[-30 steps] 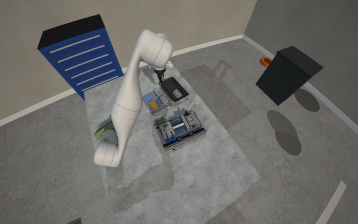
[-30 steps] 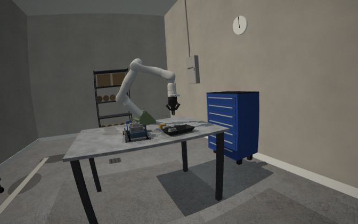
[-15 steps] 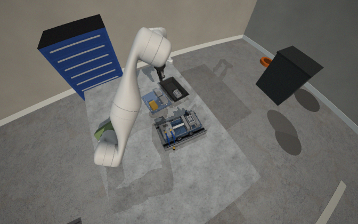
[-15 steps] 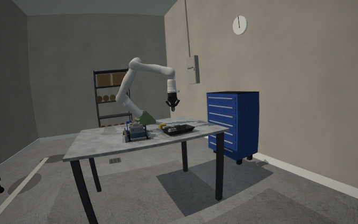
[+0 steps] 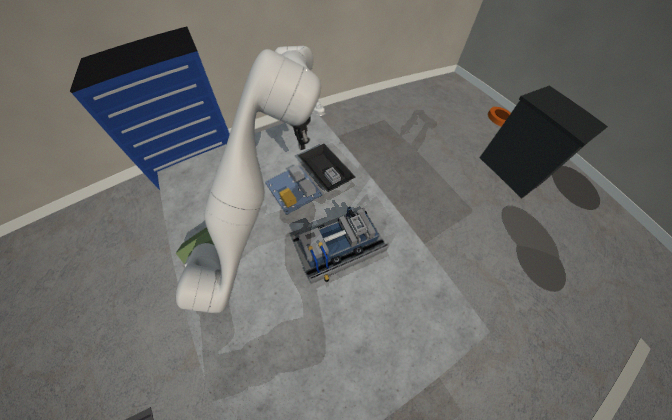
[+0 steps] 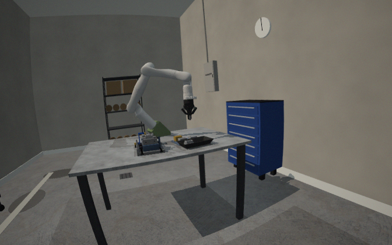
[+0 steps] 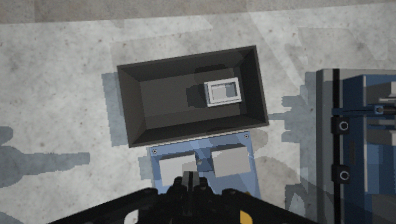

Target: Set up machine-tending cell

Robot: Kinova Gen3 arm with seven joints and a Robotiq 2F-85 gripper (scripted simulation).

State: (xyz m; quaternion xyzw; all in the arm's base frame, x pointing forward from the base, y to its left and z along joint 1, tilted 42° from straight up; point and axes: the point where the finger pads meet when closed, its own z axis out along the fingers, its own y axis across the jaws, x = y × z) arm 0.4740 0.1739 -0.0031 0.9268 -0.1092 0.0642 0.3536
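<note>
The white rod is 310 mm to the right of my hand, 120 mm below it and 100 mm behind it. From my hand the other things lie so: brass blank: 170 mm below, 120 mm behind, 50 mm to the right; then vise: 320 mm to the right, 160 mm below, 80 mm behind.
</note>
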